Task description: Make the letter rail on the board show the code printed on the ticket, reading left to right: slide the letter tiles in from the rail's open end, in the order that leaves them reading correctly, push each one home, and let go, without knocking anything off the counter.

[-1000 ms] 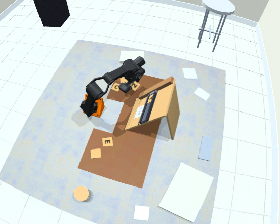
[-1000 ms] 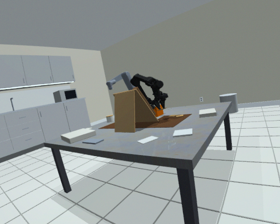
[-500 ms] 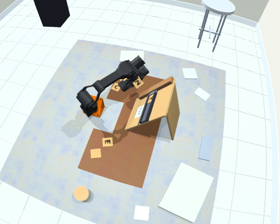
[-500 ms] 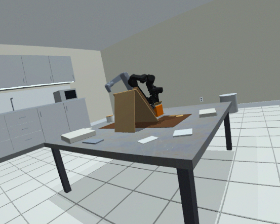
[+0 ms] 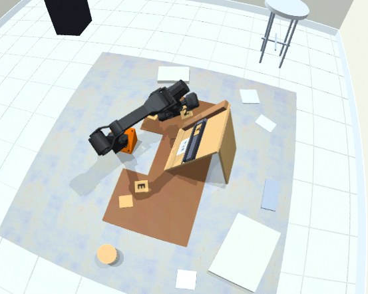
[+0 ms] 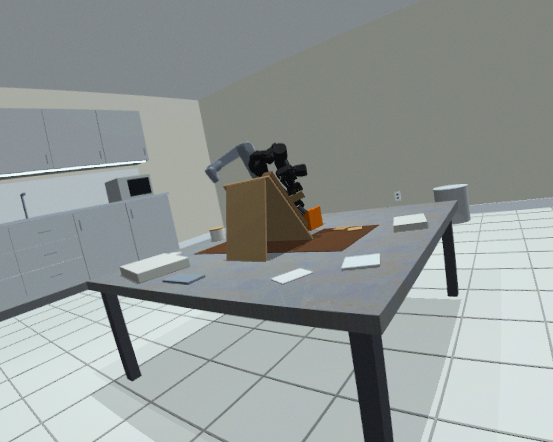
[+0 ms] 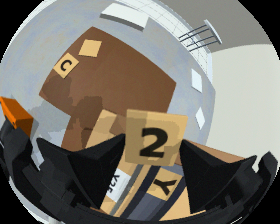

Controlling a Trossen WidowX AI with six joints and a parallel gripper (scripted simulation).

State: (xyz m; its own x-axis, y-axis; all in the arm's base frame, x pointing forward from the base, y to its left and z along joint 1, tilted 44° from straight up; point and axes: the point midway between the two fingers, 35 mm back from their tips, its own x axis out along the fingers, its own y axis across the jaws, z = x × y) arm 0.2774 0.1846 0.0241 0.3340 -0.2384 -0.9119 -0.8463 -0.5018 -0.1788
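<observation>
My gripper tip is 12 cm to the left of the white ticket, 9 cm above it and 2 cm short of it. Round my gripper tip: grey card: 46 cm ahead, 23 cm to the right, 18 cm below; then white box: 52 cm to the right, 37 cm ahead, 17 cm below; then brown mat: 18 cm below, 14 cm to the right, 8 cm behind.
</observation>
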